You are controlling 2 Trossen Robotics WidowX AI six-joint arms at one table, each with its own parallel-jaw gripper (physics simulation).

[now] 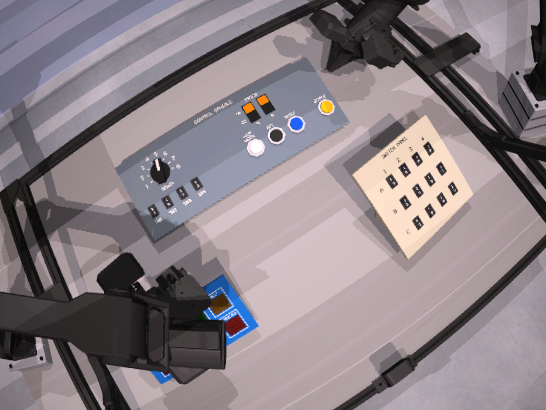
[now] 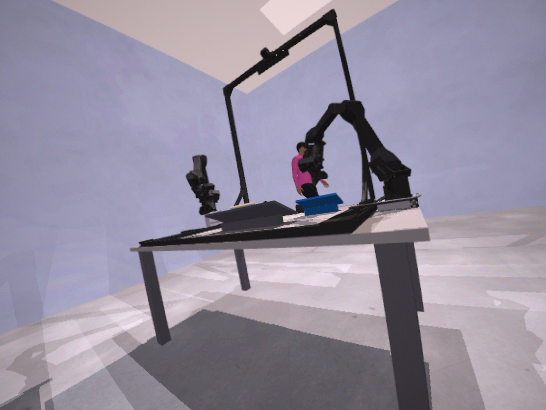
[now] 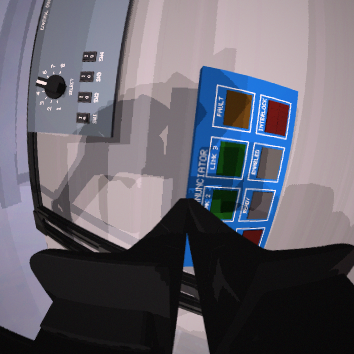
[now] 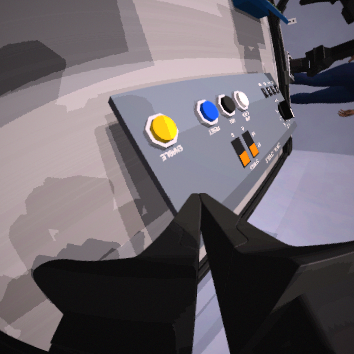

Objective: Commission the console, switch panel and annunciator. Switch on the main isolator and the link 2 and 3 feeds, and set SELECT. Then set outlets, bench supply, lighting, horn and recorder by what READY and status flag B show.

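Frame: origin at the left arm's base, x right, y ahead, z up, level; metres.
Seen in the pictures: left gripper, fingertip midpoint: (image 2: pixel 314 186) (image 3: pixel 185 204) (image 4: pixel 299 3); right gripper, fingertip midpoint: (image 1: pixel 328 70) (image 2: pixel 214 209) (image 4: pixel 197 199); left arm's base at its link origin: (image 1: pixel 22 342) (image 2: pixel 398 198) (image 4: pixel 290 66); right arm's base at its link origin: (image 1: pixel 541 86) (image 2: pixel 212 211).
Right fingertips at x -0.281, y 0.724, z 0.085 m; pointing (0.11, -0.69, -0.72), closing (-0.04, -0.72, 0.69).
Observation:
Offsets run from my right fingertips to a thing's top centre. "spot": to the spot under its first point.
The grey control console (image 1: pixel 220 150) (image 2: pixel 250 212) (image 4: pixel 200 160) has a SELECT knob @[dz -0.012, dx +0.072, dy -0.339 m] (image 1: pixel 160 171) (image 3: pixel 54 86) pointing about at 5, and a yellow ENABLE button @[dz -0.046, dx +0.042, dy -0.022 m] (image 1: pixel 326 107) (image 4: pixel 163 128). The beige switch panel (image 1: pixel 385 197) carries rows of small black switches, positions too small to read. The blue annunciator @[dz -0.031, dx +0.340, dy -0.368 m] (image 1: pixel 223 281) (image 2: pixel 320 204) (image 3: pixel 210 80) shows dark LINK 3, FAULT and INTERLOCK windows and grey ENABLED and READY windows @[dz -0.060, dx +0.382, dy -0.380 m] (image 3: pixel 260 205). My left gripper (image 3: pixel 185 204) is shut and empty above the annunciator, hiding part of it. My right gripper (image 4: pixel 197 199) is shut and empty near the console's ENABLE end.
Small SW1 to SW4 switches sit beside the knob. Two orange-and-black rockers @[spot: dz -0.032, dx +0.010, dy -0.158 m] (image 1: pixel 248 109) (image 4: pixel 240 152), a blue RESET button @[dz -0.046, dx +0.058, dy -0.086 m] (image 1: pixel 296 124) (image 4: pixel 208 111), a black button @[dz -0.046, dx +0.068, dy -0.126 m] (image 1: pixel 275 135) and a white button @[dz -0.046, dx +0.078, dy -0.167 m] (image 1: pixel 255 147) are on the console. A black frame surrounds the table; a person (image 2: pixel 300 172) stands behind.

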